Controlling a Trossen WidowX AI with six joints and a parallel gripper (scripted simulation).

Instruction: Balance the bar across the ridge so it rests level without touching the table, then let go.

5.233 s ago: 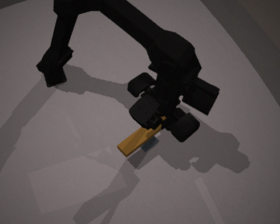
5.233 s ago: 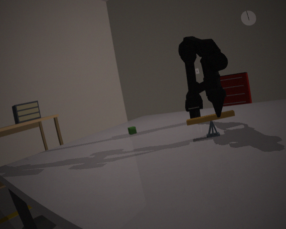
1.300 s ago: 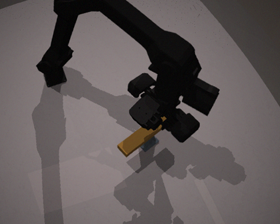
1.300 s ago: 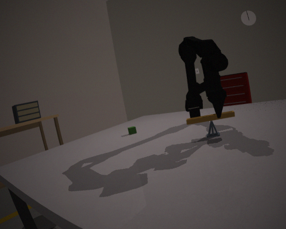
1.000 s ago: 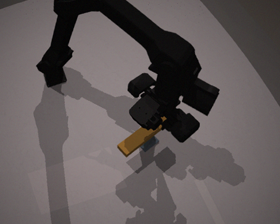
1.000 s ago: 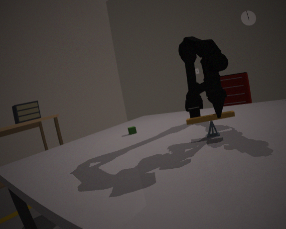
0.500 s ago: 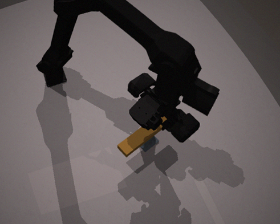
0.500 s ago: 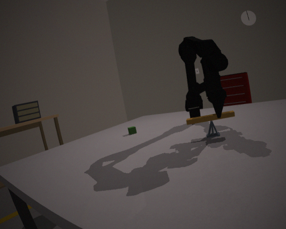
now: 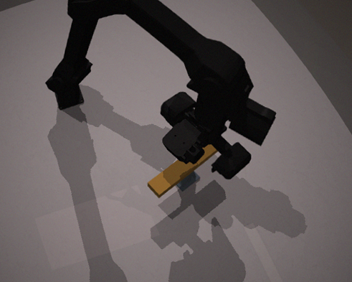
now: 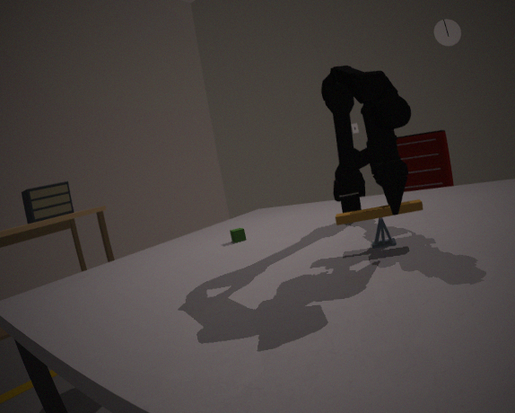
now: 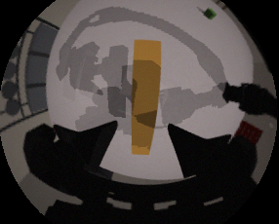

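Now: gripper tip 3 cm to the left of the orange bar and 1 cm short of it. Also, from my gripper tip: small green cube (49 cm to the right, 11 cm behind, 5 cm below).
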